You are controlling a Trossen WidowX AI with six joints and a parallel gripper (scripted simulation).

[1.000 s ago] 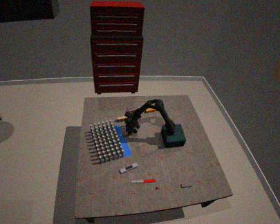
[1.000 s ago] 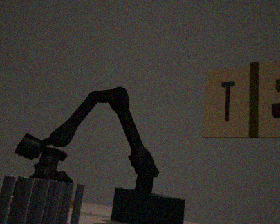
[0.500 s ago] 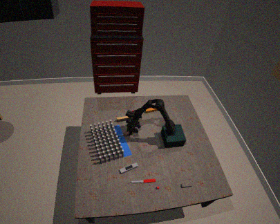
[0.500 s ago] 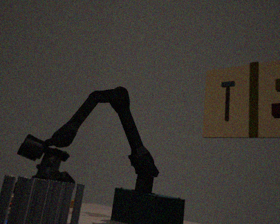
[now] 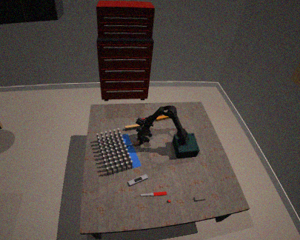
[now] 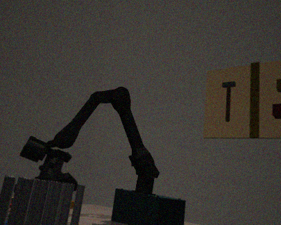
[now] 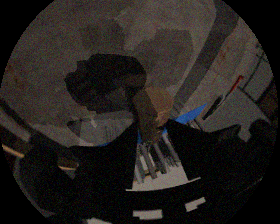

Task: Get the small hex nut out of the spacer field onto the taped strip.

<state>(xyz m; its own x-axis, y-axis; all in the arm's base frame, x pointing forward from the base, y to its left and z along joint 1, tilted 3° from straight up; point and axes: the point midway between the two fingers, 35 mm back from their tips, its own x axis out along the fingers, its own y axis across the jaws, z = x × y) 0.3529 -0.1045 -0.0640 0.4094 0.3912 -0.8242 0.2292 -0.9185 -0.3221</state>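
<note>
Now: the hook tool 100 mm ahead of my gripper tip and 20 mm to the left of it. From my gripper tip the other things lie so: blue taped strip 90 mm ahead, 60 mm to the left, 20 mm below; then red-handled tool 300 mm to the right, 60 mm behind, 10 mm below; then orange block 320 mm behind, 310 mm to the right.
</note>
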